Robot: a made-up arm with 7 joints.
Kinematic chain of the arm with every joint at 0, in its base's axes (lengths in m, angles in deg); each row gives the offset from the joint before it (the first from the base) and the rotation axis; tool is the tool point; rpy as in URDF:
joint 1: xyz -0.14 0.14 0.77 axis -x
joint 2: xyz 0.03 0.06 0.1 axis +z
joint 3: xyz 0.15 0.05 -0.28 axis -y
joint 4: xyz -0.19 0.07 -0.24 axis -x
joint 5: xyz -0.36 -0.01 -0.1 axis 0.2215 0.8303 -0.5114
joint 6: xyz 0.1 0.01 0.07 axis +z
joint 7: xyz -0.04 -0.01 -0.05 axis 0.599 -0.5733 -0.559
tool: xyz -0.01 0.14 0 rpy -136.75 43.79 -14.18
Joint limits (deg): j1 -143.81..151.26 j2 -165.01..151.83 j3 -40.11..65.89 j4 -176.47..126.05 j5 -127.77..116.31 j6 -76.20..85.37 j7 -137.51..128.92
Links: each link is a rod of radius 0.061 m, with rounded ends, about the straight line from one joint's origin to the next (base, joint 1, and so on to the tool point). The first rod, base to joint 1, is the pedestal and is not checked.
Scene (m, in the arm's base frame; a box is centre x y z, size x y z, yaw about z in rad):
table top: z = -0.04
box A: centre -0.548 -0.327 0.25 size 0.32 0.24 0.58 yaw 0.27
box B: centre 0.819 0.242 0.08 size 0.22 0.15 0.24 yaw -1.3
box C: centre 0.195 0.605 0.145 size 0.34 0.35 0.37 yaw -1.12
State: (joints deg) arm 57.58 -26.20 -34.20 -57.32 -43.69 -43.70 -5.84
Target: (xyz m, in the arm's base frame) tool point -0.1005 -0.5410 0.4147
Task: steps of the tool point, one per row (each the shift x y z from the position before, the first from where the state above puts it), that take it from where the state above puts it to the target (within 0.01 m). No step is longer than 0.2 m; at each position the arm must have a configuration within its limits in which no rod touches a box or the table.
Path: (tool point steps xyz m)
1: -0.0049 -0.1315 -0.1053
2: 0.0238 -0.1608 -0.0703
3: 0.0498 -0.1781 -0.0217
4: 0.0710 -0.1784 0.0360
5: 0.0170 -0.0886 0.0360
6: 0.0151 -0.0911 0.0565
7: 0.0118 -0.0874 0.0790

